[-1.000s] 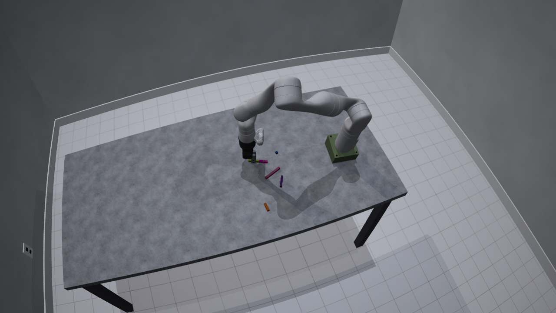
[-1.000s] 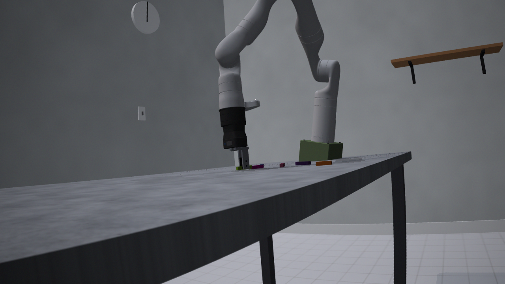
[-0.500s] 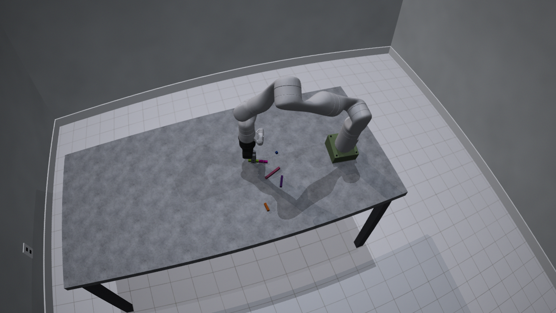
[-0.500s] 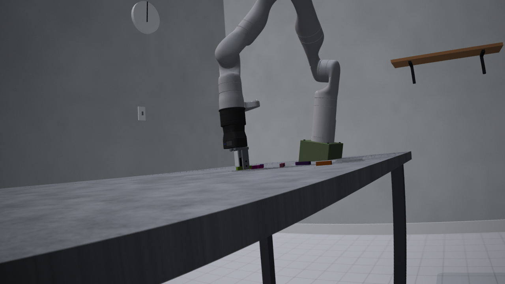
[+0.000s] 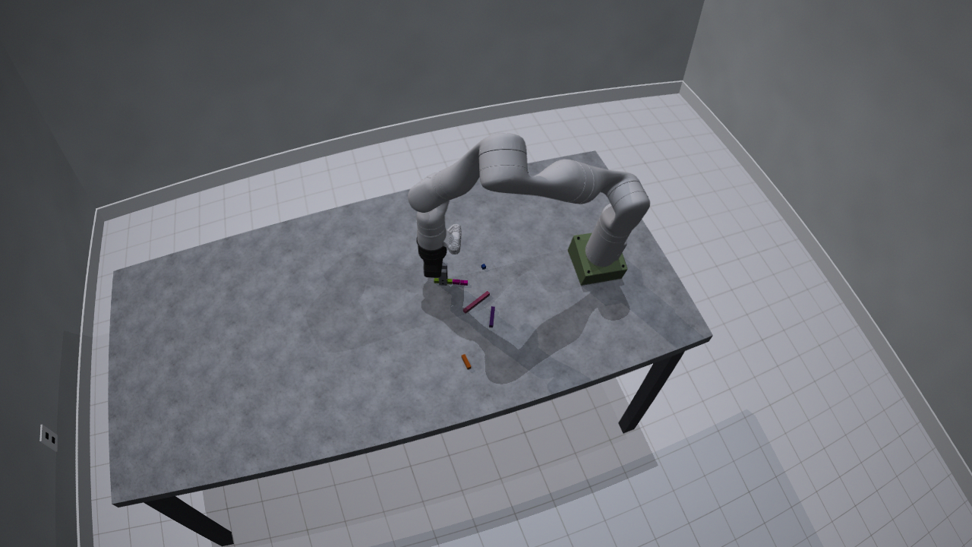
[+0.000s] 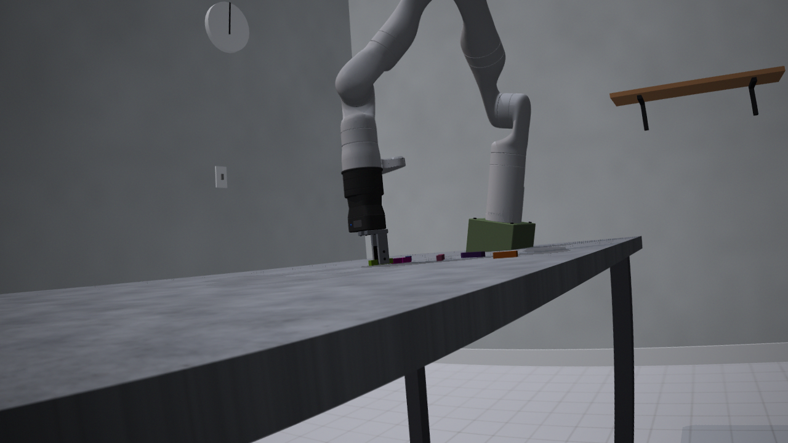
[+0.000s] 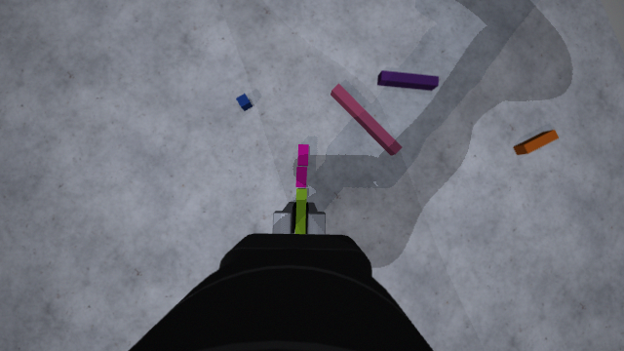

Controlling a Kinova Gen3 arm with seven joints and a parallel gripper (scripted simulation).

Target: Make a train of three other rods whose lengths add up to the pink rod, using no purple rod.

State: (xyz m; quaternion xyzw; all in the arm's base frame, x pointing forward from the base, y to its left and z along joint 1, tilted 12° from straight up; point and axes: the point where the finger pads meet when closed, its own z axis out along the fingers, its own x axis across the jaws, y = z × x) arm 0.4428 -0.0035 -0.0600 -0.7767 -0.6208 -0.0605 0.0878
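Right now my hand is 1 cm above the lime rod. Also, from my hand: pink rod 8 cm behind, 8 cm to the left, 1 cm below; then purple rod 11 cm behind, 14 cm to the left, 1 cm below; then small blue rod 12 cm behind, 3 cm to the right, 1 cm below.
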